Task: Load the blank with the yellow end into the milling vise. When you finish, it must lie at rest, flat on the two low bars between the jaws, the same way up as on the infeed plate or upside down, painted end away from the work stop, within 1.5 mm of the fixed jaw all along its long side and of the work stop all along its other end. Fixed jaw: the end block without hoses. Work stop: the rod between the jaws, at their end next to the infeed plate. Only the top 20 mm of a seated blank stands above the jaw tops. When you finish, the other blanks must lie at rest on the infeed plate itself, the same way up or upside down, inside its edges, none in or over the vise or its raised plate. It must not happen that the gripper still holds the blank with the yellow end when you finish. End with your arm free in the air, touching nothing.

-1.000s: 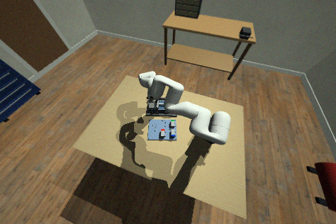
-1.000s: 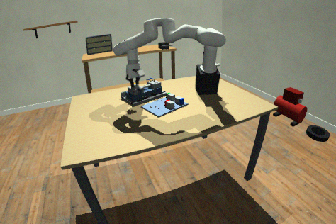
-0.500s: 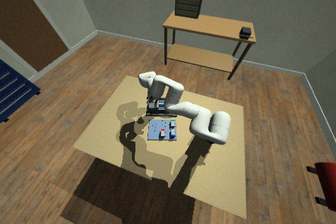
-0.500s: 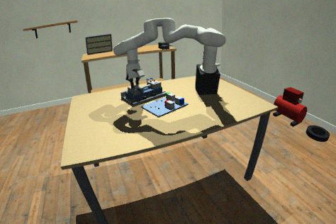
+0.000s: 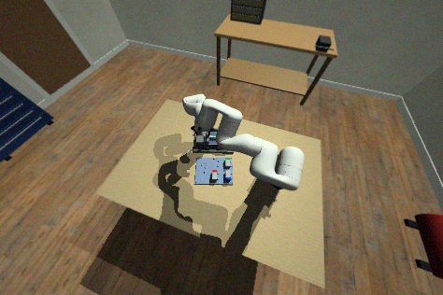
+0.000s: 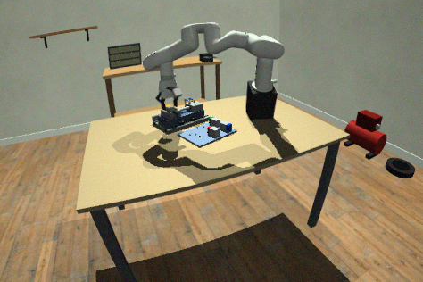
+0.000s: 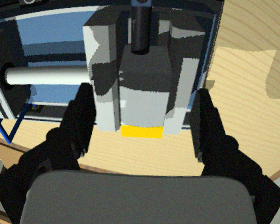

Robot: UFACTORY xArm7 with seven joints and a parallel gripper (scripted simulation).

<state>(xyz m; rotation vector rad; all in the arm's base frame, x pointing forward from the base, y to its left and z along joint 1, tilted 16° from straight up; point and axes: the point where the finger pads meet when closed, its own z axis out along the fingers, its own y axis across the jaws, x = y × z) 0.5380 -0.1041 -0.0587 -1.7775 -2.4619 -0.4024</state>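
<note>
My hand is 20 mm above the yellow-ended blank. From my hand the other things lie so: fixed jaw: 40 mm below, 20 mm ahead, 10 mm to the left; dark work stop rod: 40 mm to the left, 30 mm below, 20 mm behind; blue infeed plate: 180 mm to the left, 160 mm behind, 120 mm below.
</note>
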